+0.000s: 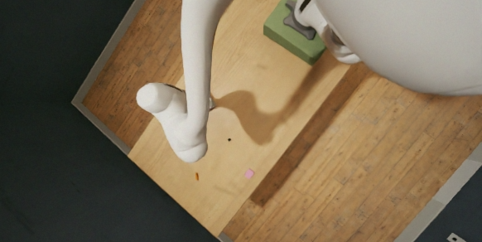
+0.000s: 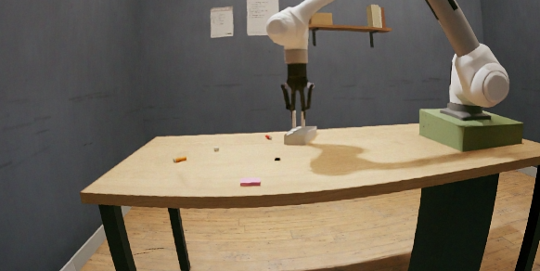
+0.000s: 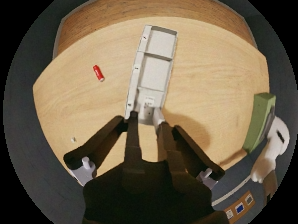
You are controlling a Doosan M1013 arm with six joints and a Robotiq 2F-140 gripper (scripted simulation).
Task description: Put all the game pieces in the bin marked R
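The white cube is 32 cm ahead of my hand, 7 cm to the left of it and 8 cm below it. Also, from my hand: grey bin (3 cm behind, 8 cm to the right, 7 cm below); red piece (11 cm ahead, 12 cm to the right, 9 cm below); black piece (11 cm ahead, 24 cm to the left, 9 cm below).
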